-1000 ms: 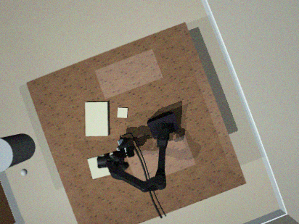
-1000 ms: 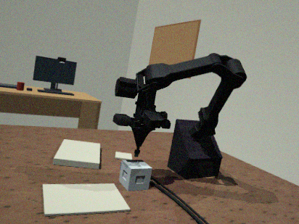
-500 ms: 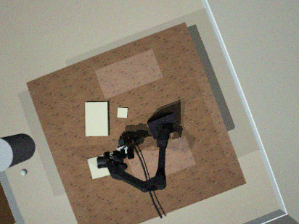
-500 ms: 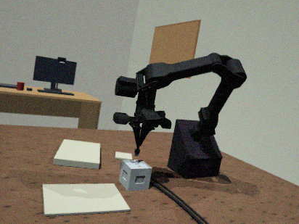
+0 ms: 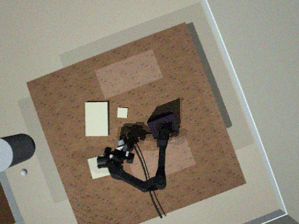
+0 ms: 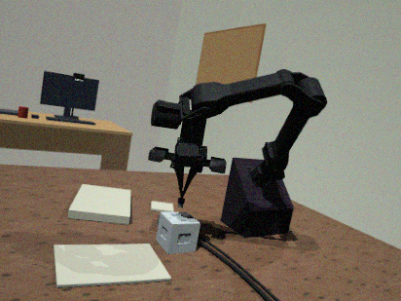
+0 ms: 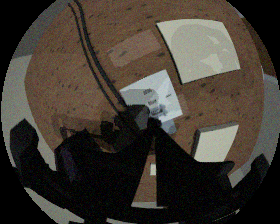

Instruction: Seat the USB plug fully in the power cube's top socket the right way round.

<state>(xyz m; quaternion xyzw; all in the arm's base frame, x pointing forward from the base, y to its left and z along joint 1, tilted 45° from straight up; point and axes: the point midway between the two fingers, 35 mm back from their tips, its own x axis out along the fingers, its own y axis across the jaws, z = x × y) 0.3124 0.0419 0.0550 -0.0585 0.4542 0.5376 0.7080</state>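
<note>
Right now the USB plug is 20 mm below my gripper tip. Round my gripper tip: thin cream sheet (190 mm ahead, 70 mm to the left, 130 mm below); then cream tile (80 mm behind, 250 mm to the right, 130 mm below); then thick cream slab (110 mm ahead, 270 mm to the right, 120 mm below).
</note>
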